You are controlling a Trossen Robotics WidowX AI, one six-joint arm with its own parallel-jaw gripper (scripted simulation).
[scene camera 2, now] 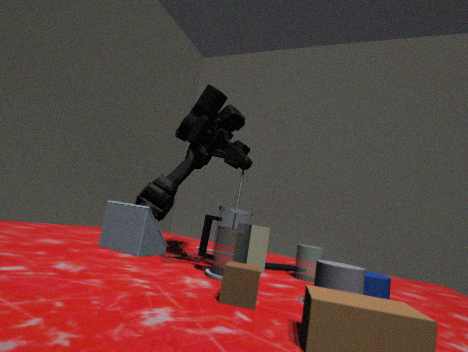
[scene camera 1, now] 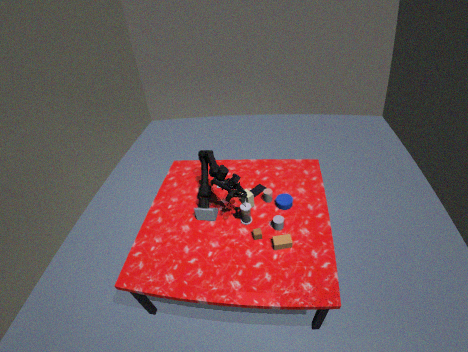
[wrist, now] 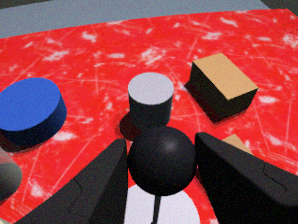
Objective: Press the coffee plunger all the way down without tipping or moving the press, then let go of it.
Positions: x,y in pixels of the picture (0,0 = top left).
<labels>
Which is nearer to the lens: the coffee press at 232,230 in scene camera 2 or the beige block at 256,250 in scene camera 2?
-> The coffee press.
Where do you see a greenish cylinder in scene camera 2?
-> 305,267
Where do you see a grey cylinder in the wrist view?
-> At 150,95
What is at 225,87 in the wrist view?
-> A brown box.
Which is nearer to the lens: the grey cylinder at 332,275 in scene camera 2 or the beige block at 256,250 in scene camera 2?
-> The grey cylinder.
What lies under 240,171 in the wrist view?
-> My gripper.
</labels>
